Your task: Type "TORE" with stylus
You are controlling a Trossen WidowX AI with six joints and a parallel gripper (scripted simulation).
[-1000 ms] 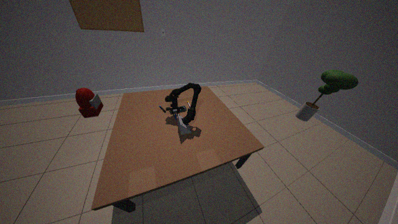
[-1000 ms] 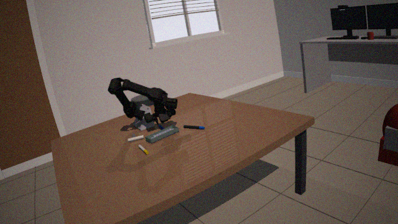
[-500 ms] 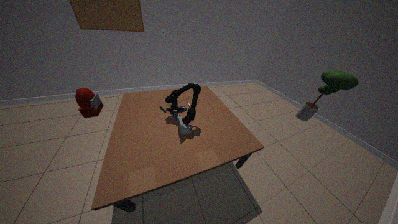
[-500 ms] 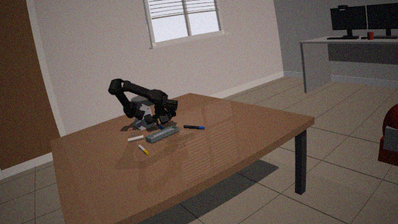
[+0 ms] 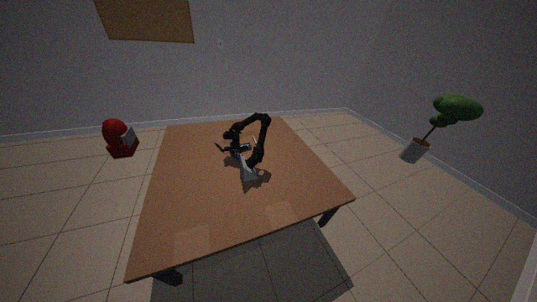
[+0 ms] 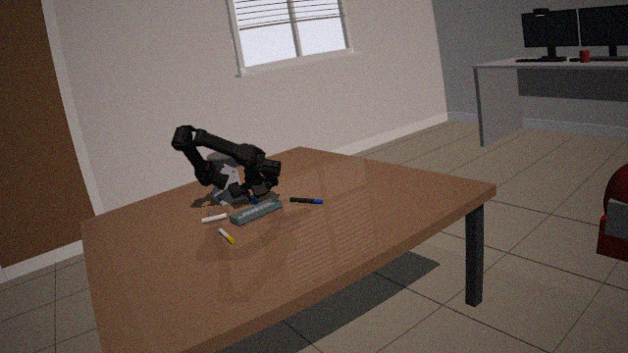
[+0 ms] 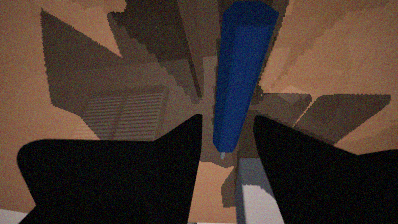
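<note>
The blue stylus is 20 mm behind my gripper tip. Also, from my gripper tip: yellow-tipped pen 230 mm ahead, 220 mm to the right.
</note>
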